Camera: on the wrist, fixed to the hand. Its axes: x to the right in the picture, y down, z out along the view.
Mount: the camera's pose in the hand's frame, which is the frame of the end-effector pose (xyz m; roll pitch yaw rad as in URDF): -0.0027 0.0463 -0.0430 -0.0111 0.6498 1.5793
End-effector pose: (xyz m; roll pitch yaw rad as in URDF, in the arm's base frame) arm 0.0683 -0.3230 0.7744 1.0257 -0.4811 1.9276
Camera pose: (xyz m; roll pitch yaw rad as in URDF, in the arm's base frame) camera 0.0150 -0.3540 0.7885 -0.5297 -0.3281 -2.5979
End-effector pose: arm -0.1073 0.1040 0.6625 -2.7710 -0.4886 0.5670
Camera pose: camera -0.0870 0.0473 0.6818 -2.6512 -0.2425 -1.1437
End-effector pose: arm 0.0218 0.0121 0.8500 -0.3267 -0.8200 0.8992
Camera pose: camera 0.0224 0.0612 0.8101 -1.1034 0.6067 1.6491
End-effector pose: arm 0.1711 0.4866 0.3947 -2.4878 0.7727 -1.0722
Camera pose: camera 0.1169 0.4546 0.4009 2.3526 -0.0019 -2.6506
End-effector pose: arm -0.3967 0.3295 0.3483 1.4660 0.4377 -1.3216
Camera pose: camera -0.3468 0.3265 0.3871 0.5782 -0.7244 -0.1669
